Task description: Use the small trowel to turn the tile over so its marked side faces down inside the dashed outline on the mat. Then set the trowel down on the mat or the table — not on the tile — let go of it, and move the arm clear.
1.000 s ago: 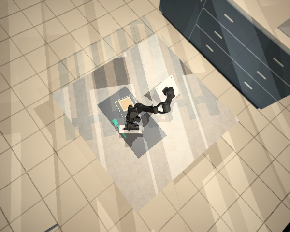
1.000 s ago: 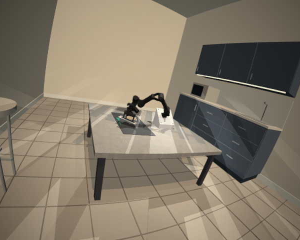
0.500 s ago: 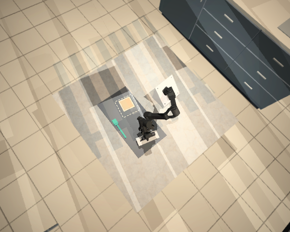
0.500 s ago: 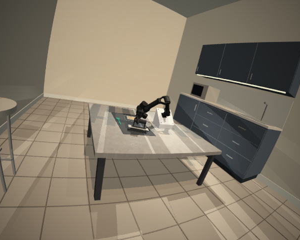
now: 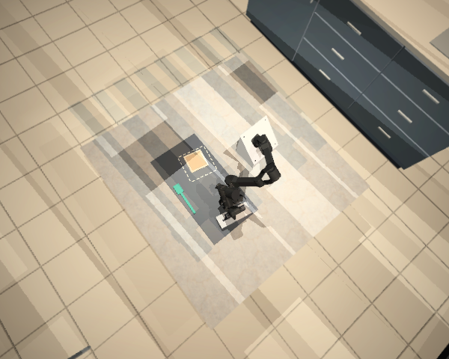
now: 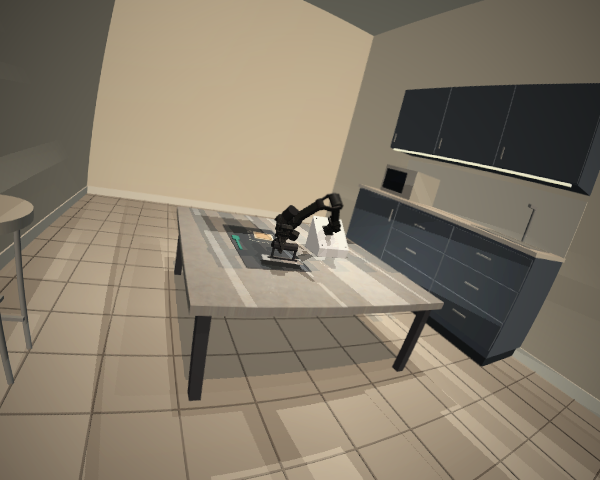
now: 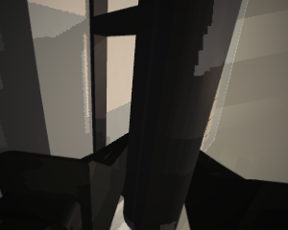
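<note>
My gripper tip is 10 mm past the trowel, 20 mm to the left of it and 10 mm above it. Also, from my gripper tip: tile (130 mm behind, 420 mm to the right, 70 mm below); teal flat tool (90 mm ahead, 320 mm to the right, 70 mm below); grey mat (40 mm behind, 270 mm to the right, 90 mm below).
</note>
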